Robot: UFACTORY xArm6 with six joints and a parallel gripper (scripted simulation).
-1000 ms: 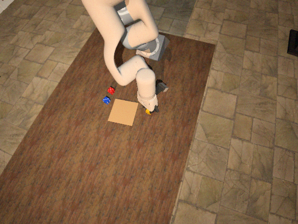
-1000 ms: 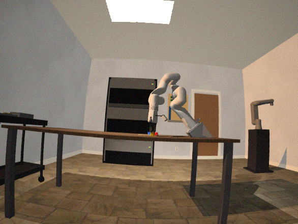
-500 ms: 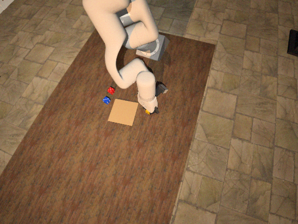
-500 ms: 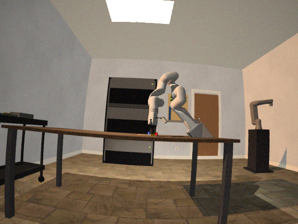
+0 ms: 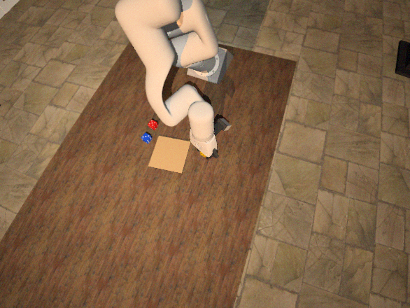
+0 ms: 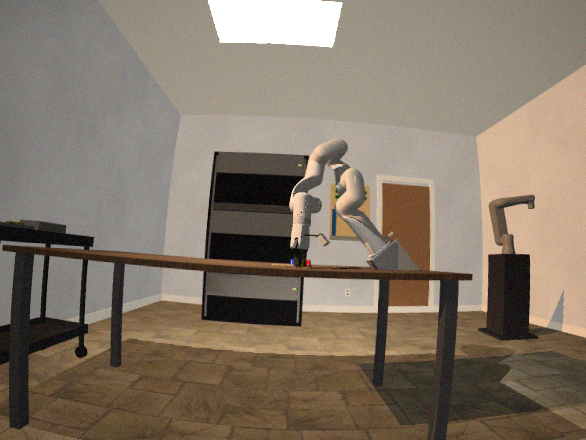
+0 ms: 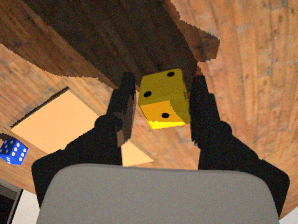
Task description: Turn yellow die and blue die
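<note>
Right now the yellow die is 1 cm below my hand. Round my hand: red die 26 cm to the right, 2 cm behind, 1 cm below; tan mat 13 cm to the right, 6 cm ahead, 2 cm below; blue die 25 cm to the right, 4 cm ahead, 1 cm below.
</note>
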